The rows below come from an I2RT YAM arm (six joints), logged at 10 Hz.
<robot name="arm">
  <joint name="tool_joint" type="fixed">
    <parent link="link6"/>
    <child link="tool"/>
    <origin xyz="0 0 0" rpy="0 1.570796 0"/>
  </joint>
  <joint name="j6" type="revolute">
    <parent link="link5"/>
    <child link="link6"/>
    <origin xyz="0.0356 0 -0.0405"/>
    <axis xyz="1 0 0"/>
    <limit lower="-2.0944" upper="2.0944"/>
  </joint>
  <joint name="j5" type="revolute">
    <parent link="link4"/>
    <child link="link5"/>
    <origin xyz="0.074 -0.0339 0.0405"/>
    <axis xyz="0 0 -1"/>
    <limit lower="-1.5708" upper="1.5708"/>
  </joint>
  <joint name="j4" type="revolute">
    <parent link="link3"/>
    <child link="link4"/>
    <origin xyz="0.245 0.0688 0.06"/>
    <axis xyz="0 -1 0"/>
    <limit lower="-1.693" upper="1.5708"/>
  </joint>
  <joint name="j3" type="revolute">
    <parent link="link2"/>
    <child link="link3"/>
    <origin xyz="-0.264 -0.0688 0"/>
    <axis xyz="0 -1 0"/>
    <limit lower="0" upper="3.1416"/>
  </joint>
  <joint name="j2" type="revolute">
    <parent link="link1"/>
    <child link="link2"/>
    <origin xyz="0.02 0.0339 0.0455"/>
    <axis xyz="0 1 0"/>
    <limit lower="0" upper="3.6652"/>
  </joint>
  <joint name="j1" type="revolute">
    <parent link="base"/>
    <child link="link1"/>
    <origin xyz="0 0 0.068"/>
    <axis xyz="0 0 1"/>
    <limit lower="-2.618" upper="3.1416"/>
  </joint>
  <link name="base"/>
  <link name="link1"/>
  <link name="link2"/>
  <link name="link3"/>
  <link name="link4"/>
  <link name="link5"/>
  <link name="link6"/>
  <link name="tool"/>
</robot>
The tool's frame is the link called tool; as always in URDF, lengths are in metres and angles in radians.
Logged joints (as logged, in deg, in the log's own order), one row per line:
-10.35 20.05 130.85 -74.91 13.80 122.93
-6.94 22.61 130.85 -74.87 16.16 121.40
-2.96 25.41 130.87 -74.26 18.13 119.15
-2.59 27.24 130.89 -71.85 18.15 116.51
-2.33 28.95 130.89 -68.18 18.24 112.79
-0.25 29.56 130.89 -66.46 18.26 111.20
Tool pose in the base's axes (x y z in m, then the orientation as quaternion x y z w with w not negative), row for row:
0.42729 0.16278 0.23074 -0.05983 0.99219 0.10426 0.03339
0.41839 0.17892 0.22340 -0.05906 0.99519 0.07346 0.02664
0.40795 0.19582 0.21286 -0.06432 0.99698 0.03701 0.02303
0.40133 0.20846 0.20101 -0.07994 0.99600 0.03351 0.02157
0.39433 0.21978 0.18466 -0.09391 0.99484 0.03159 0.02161
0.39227 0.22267 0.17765 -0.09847 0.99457 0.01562 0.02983
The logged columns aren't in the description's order. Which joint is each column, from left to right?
Columns, left to right: j5, j1, j2, j4, j6, j3.
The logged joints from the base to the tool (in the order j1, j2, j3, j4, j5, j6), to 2 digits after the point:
20.05 130.85 122.93 -74.91 -10.35 13.80
22.61 130.85 121.40 -74.87 -6.94 16.16
25.41 130.87 119.15 -74.26 -2.96 18.13
27.24 130.89 116.51 -71.85 -2.59 18.15
28.95 130.89 112.79 -68.18 -2.33 18.24
29.56 130.89 111.20 -66.46 -0.25 18.26

